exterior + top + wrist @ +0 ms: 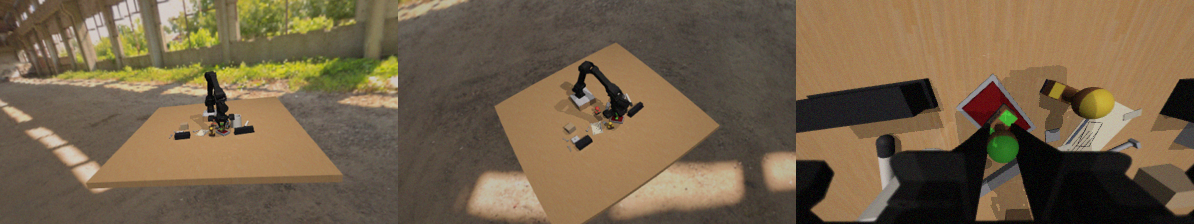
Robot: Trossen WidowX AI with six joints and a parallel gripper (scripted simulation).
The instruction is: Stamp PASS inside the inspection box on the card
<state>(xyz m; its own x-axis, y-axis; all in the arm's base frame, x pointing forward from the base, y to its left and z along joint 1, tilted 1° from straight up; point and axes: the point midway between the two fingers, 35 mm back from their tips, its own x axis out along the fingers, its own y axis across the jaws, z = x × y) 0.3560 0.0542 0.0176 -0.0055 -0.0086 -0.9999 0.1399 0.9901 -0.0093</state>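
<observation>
The green-knobbed stamp is right at my gripper tip. From my gripper tip the other things lie so: grey bar: 130 mm behind, 30 mm below, 20 mm to the left; then yellow-knobbed stamp: 80 mm to the right, 20 mm below, 20 mm ahead; then red ink pad: 30 mm below.
</observation>
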